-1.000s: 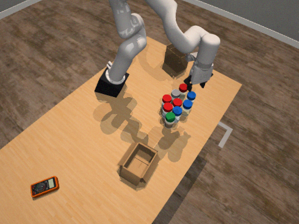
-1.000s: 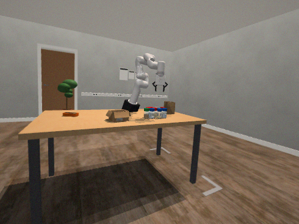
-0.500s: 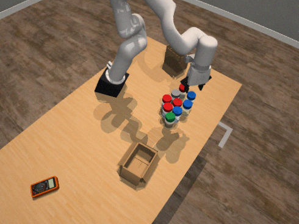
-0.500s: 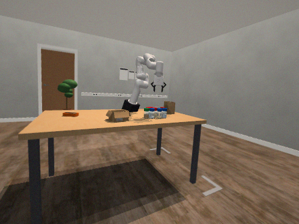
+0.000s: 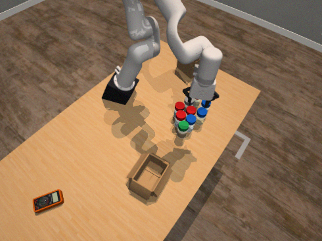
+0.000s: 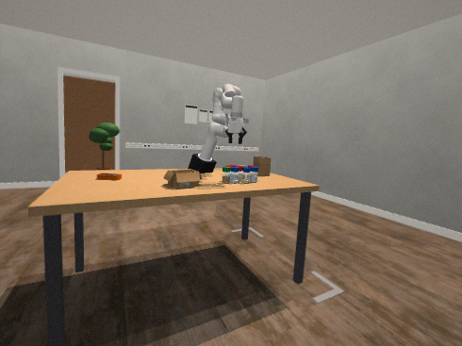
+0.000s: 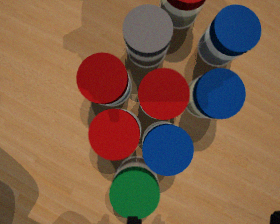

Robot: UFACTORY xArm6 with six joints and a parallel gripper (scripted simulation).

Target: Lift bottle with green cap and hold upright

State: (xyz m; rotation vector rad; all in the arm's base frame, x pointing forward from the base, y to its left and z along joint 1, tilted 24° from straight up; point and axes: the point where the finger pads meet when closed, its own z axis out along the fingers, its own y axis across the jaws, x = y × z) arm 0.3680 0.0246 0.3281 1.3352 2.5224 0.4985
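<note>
The blue-capped bottle lies 20 mm behind my hand, 20 mm to the left of it and 230 mm below it. Round my hand: orange multimeter (190 mm behind, 760 mm to the right, 260 mm below); then brown box (340 mm behind, 390 mm to the left, 220 mm below); then red-capped bottle (80 mm behind, 230 mm below).
</note>
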